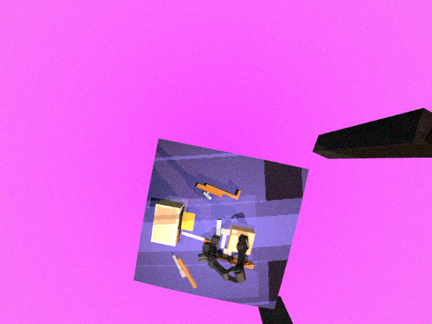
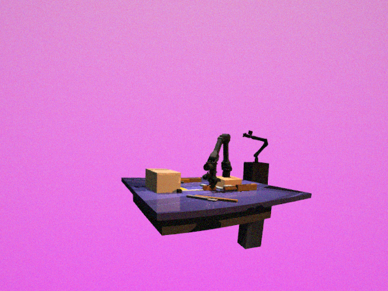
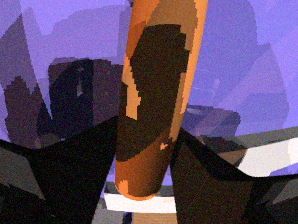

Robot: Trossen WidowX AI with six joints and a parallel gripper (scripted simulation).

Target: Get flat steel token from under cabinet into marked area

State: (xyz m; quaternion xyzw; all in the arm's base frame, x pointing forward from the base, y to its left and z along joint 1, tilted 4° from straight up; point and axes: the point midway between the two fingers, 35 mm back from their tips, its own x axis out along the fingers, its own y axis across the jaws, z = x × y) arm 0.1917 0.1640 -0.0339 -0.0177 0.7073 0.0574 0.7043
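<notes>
Right now my gripper tip is 130 mm to the left of the grey bar. The rest, counted from my gripper tip: orange stick: 100 mm ahead, 350 mm to the left; then small white piece: 200 mm ahead, 350 mm to the right; then orange block: 210 mm behind, 80 mm to the left, 20 mm above.
</notes>
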